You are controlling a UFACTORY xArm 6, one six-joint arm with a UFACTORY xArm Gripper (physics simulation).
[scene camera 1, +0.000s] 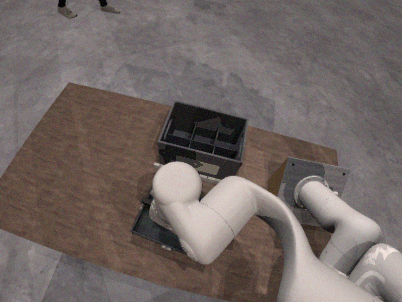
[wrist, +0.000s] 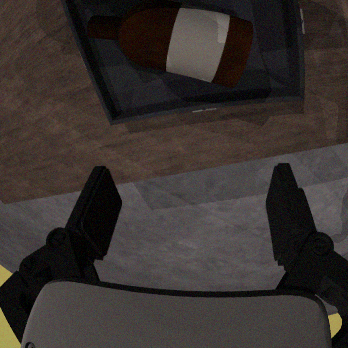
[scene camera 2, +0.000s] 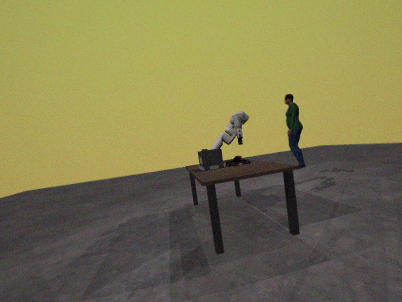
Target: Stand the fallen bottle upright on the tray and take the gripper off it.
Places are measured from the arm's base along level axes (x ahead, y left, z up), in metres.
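Where they show: gripper, between the fingertips: [wrist: 190,183] [scene camera 2: 240,144]; arm's base, origin of its link: [scene camera 1: 310,192] [scene camera 2: 210,154].
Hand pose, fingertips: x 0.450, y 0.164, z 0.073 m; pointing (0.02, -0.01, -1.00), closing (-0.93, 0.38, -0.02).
Things, the pixels of their top centre, and the offset from my fingertips. Level surfaces: height alone.
- brown bottle, centre of its top: [wrist: 155,40] [scene camera 2: 236,156] dx +0.008, dy -0.065, dz -0.107 m
- dark shallow tray, centre of its top: [wrist: 184,30] [scene camera 1: 177,218] [scene camera 2: 237,161] dx -0.010, dy -0.057, dz -0.161 m
- dark crate, centre of its top: [scene camera 1: 206,129] [scene camera 2: 208,150] dx -0.067, dy -0.323, dz -0.011 m
- wooden table, height of its surface: dz -0.186 m
The brown bottle [wrist: 145,37] [scene camera 2: 237,158] with a white label lies on its side in the tray. In the wrist view its neck points left. The dark shallow tray [wrist: 160,114] [scene camera 1: 155,231] lies on the table; in scene camera 1 the arm covers part of it and hides the bottle. My gripper [wrist: 190,183] [scene camera 2: 240,142] is wide open and empty. It hangs above the table, higher than the tray and apart from the bottle. In scene camera 1 the gripper is mostly hidden under the arm.
A dark crate [scene camera 1: 231,167] [scene camera 2: 211,159] with compartments stands beside the tray on the wooden table [scene camera 1: 75,165] [scene camera 2: 250,172]. A pale strip runs along the crate's foot. The arm's base plate [scene camera 1: 320,168] is at the right. A person [scene camera 2: 293,120] stands beyond the table.
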